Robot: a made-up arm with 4 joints. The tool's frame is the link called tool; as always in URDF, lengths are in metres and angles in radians. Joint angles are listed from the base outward. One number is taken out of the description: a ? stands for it. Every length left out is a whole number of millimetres.
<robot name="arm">
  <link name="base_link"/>
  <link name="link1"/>
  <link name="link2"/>
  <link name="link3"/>
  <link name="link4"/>
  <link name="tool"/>
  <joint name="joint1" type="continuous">
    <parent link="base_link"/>
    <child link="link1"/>
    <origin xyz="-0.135 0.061 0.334" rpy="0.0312 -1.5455 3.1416"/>
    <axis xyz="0 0 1"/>
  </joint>
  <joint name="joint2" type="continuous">
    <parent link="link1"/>
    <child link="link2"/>
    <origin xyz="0.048 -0.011 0" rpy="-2.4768 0.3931 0.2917"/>
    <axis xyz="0 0 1"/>
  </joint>
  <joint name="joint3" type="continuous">
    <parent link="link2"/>
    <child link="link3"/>
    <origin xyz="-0.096 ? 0" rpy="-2.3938 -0.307 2.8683"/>
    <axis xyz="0 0 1"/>
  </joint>
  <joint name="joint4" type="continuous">
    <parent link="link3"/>
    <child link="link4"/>
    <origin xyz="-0.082 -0.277 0" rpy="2.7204 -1.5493 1.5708"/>
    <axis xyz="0 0 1"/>
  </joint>
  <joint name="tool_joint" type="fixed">
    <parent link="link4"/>
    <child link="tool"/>
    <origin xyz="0.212 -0.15 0" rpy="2.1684 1.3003 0.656"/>
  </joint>
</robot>
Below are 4 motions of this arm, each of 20 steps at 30 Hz.
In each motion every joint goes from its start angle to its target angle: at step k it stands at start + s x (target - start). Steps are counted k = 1, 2, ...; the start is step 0. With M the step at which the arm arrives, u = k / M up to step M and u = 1 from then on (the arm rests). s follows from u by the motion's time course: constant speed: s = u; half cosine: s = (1 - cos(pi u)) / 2; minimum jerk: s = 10 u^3 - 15 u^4 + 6 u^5.
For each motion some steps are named. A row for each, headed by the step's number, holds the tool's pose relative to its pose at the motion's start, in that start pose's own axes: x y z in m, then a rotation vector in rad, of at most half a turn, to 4 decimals.
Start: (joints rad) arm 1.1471 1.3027 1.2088 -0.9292
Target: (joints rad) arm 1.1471 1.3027 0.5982 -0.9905
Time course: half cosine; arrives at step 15
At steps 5, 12, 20:
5: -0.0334 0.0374 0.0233 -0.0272 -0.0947 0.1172
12: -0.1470 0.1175 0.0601 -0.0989 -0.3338 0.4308
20: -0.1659 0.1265 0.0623 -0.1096 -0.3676 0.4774

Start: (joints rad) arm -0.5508 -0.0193 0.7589 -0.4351
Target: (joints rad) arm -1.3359 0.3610 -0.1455 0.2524
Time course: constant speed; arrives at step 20
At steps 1, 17, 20:
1: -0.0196 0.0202 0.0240 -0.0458 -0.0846 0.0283
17: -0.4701 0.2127 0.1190 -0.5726 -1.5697 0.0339
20: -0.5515 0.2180 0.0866 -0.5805 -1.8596 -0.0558

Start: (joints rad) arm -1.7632 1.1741 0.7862 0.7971
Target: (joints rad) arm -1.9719 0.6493 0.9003 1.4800
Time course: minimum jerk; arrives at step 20
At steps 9, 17, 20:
9: -0.0082 0.1072 -0.1287 -0.4016 0.1170 0.0836
17: -0.0545 0.1675 -0.3402 -0.9836 0.2299 0.1926
20: -0.0573 0.1675 -0.3502 -1.0114 0.2339 0.1975

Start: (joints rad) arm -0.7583 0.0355 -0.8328 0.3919
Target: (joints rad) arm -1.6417 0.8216 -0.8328 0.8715
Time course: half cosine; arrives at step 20
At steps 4, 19, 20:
4: 0.0205 -0.0315 0.0238 -0.0534 -0.0847 -0.1204
19: -0.1236 -0.4212 0.3165 -0.1539 -0.6597 -1.3856
20: -0.1270 -0.4237 0.3178 -0.1515 -0.6621 -1.3944

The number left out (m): -0.144
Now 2 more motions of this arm.
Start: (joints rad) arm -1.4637 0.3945 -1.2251 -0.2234
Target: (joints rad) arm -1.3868 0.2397 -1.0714 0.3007
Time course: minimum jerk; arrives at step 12
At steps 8, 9, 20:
8: 0.0016 0.0640 -0.1564 -0.3213 0.3425 0.0443
9: -0.0045 0.0713 -0.1782 -0.3661 0.3861 0.0588
20: -0.0118 0.0779 -0.1993 -0.4099 0.4278 0.0748

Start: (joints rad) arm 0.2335 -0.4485 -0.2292 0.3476
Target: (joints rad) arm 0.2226 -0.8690 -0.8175 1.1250
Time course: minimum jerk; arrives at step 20
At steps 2, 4, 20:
2: -0.0006 0.0019 -0.0011 -0.0085 -0.0014 -0.0002
4: -0.0042 0.0123 -0.0076 -0.0574 -0.0098 -0.0015
20: -0.0590 0.1148 -0.1411 -0.8969 -0.2363 -0.1366

